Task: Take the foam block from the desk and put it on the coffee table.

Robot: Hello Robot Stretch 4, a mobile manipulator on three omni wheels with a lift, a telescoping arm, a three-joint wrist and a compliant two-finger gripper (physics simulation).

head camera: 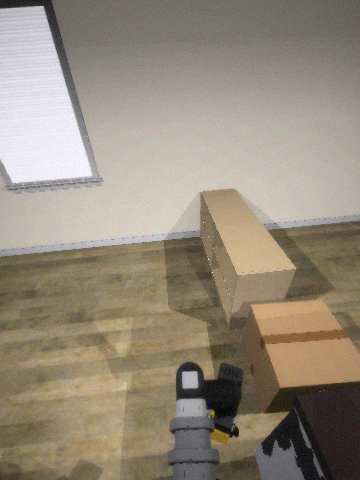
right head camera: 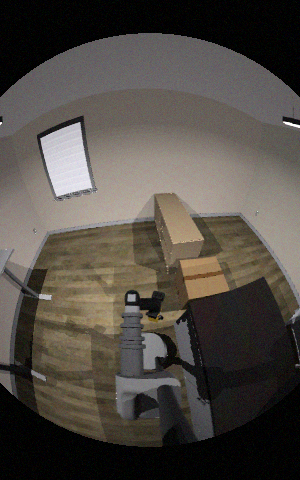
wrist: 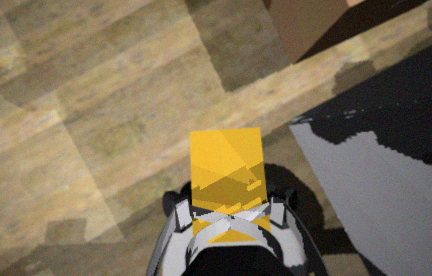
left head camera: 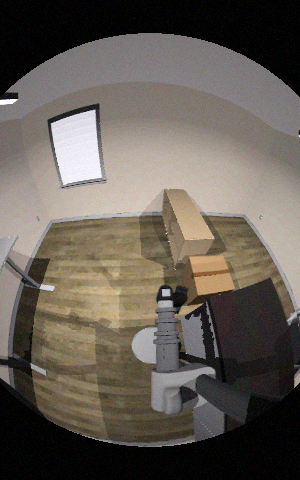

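Seen in the pictures: gripper, fingertip midpoint: [wrist: 228, 195]; robot's base, origin of the base link: [right head camera: 146, 349] [left head camera: 151, 344].
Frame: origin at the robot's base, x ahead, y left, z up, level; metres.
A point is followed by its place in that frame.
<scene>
The foam block is a yellow block [wrist: 226, 165] @[x 0.301, y -0.097, z 0.669 m] [head camera: 220, 437] @[x 0.241, y -0.084, z 0.668 m] held between the fingers of my gripper [wrist: 228, 195] @[x 0.271, y -0.087, z 0.637 m] [right head camera: 155, 317] @[x 0.271, y -0.087, z 0.637 m]. The gripper is shut on it, and the block sticks out past the fingertips, above the wood floor. In the head view, much of the block is hidden by the wrist. A grey table top on metal legs [left head camera: 6, 251] [right head camera: 4, 258], perhaps the desk, is partly in view at the left edge. A pale piece of furniture [left head camera: 297, 319] @[x -0.262, y -1.961, z 0.394 m] [right head camera: 297, 327] @[x -0.451, y -2.193, z 0.122 m] is cut off at the right edge; I cannot tell if it is the coffee table.
A dark-topped cabinet [head camera: 337, 425] [left head camera: 250, 325] [right head camera: 240, 335] stands close on the right of the arm. A cardboard box [head camera: 310, 362] @[x 0.559, y -0.603, z 0.379 m] [left head camera: 210, 285] @[x 0.541, y -0.578, z 0.379 m] [right head camera: 202, 289] @[x 0.532, y -0.576, z 0.378 m] stands beyond it. A long light-wood unit [head camera: 245, 235] @[x 1.372, y -0.457, z 0.582 m] [left head camera: 189, 215] @[x 1.404, y -0.463, z 0.582 m] [right head camera: 177, 220] @[x 1.361, y -0.441, z 0.583 m] reaches toward the far wall.
</scene>
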